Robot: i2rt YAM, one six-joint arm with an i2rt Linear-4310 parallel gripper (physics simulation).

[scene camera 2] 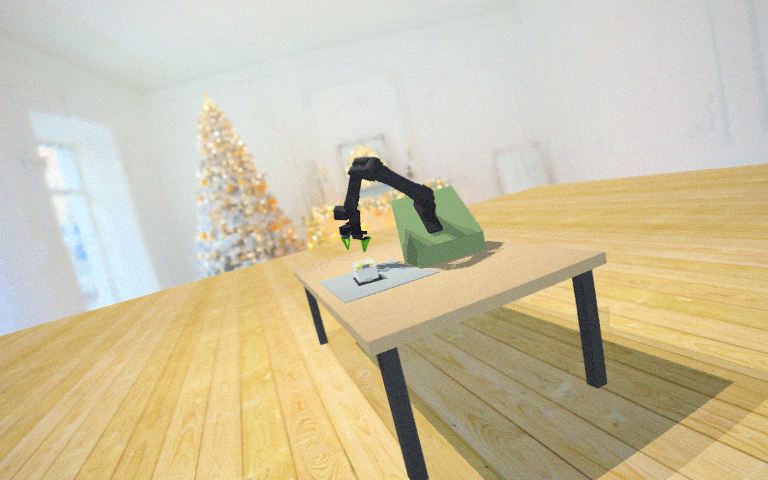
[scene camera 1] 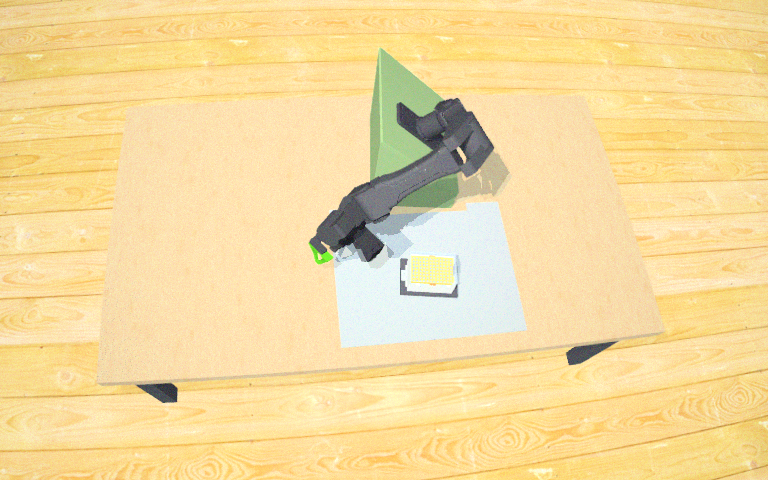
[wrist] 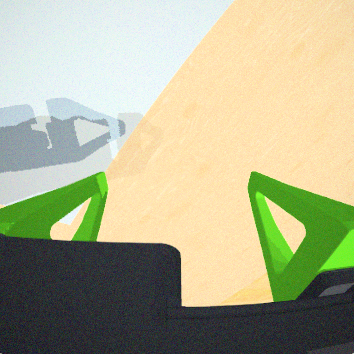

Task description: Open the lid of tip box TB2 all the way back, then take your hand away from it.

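Where they show: gripper, fingertip midpoint: [scene camera 2: 356,250] [scene camera 1: 330,253] [wrist: 177,179]; arm's base, origin of the base link: [scene camera 2: 427,216] [scene camera 1: 420,131].
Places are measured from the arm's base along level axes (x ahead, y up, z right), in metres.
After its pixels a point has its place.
The tip box [scene camera 1: 432,270] @(z -0.039, x 0.356, y -0.117 m) [scene camera 2: 365,270] @(z -0.102, x 0.356, y -0.133 m) is small and white with a yellow grid of tips on top. It stands upright on a dark base plate [scene camera 1: 430,294] @(z -0.045, x 0.395, y -0.187 m). The lid looks clear and seems to lie over the tips, but it is too small to be sure; no label can be read. The box does not show in the wrist view. My gripper [scene camera 1: 327,261] @(z 0.225, x 0.327, y -0.099 m) [scene camera 2: 356,250] @(z 0.225, x 0.327, y -0.099 m) [wrist: 177,179] @(z 0.225, x 0.327, y -0.099 m) has green fingers spread wide and pointing down. It is open and empty, above the table and apart from the box, to its left in scene camera 1. One finger is mostly hidden there.
A light grey mat [scene camera 1: 368,316] @(z 0.120, x 0.460, y -0.194 m) [scene camera 2: 346,291] @(z -0.152, x 0.457, y -0.194 m) lies under the box on the wooden table [scene camera 1: 226,226] @(z 0.519, x 0.214, y -0.198 m) [scene camera 2: 481,300] @(z -0.700, x 0.133, y -0.200 m). A large green wedge-shaped block [scene camera 1: 399,96] @(z 0.063, x -0.067, y 0.058 m) [scene camera 2: 453,246] @(z -0.117, x -0.047, y -0.143 m) stands behind the mat, at the arm's base. The arm's shadow falls on the mat in the wrist view.
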